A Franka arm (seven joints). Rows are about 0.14 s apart.
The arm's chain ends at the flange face. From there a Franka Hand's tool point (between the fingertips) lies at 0.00 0.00 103.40 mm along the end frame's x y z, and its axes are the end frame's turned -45 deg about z.
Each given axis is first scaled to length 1.
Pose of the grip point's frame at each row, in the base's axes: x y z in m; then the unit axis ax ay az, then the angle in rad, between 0 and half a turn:
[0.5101, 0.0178, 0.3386, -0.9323, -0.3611, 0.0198, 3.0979]
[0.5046, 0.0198, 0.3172, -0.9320, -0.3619, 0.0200, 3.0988]
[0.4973, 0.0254, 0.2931, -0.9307, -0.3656, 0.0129, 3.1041]
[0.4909, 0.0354, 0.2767, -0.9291, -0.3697, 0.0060, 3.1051]
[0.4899, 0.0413, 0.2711, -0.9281, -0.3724, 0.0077, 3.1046]
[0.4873, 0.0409, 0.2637, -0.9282, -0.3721, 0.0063, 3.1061]
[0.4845, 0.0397, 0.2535, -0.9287, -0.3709, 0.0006, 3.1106]
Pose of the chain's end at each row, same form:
[0.5155, 0.0151, 0.4418, -0.9994, 0.0232, 0.0267, 3.1164]
[0.5101, 0.0172, 0.4204, -0.9994, 0.0223, 0.0267, 3.1174]
[0.5012, 0.0228, 0.3964, -0.9996, 0.0184, 0.0191, 3.1168]
[0.4934, 0.0324, 0.3800, -0.9998, 0.0140, 0.0125, 3.1125]
[0.4928, 0.0383, 0.3744, -0.9998, 0.0111, 0.0142, 3.1133]
[0.4899, 0.0380, 0.3670, -0.9999, 0.0114, 0.0126, 3.1136]
[0.4858, 0.0368, 0.3569, -0.9999, 0.0127, 0.0065, 3.1134]

